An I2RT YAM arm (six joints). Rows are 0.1 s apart.
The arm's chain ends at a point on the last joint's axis. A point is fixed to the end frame.
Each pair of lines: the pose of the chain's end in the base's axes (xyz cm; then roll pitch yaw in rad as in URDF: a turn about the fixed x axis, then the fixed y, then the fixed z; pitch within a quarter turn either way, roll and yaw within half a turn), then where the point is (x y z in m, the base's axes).
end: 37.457 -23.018 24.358 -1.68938 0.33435 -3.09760
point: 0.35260 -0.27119 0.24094
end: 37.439 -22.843 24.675 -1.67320 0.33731 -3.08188
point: 0.35286 -0.26971 0.24465
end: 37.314 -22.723 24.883 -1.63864 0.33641 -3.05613
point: 0.35220 -0.26886 0.24805
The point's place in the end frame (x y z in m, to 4 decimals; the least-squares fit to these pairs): 0.0233 -0.0100 0.0391
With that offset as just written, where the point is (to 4 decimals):
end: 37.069 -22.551 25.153 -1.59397 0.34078 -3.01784
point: 0.3507 -0.2676 0.2523
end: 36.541 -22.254 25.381 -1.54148 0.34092 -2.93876
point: 0.3481 -0.2657 0.2565
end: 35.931 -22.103 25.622 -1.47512 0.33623 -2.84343
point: 0.3451 -0.2651 0.2615
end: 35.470 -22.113 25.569 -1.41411 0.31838 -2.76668
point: 0.3430 -0.2656 0.2636
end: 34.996 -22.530 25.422 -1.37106 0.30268 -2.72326
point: 0.3396 -0.2697 0.2640
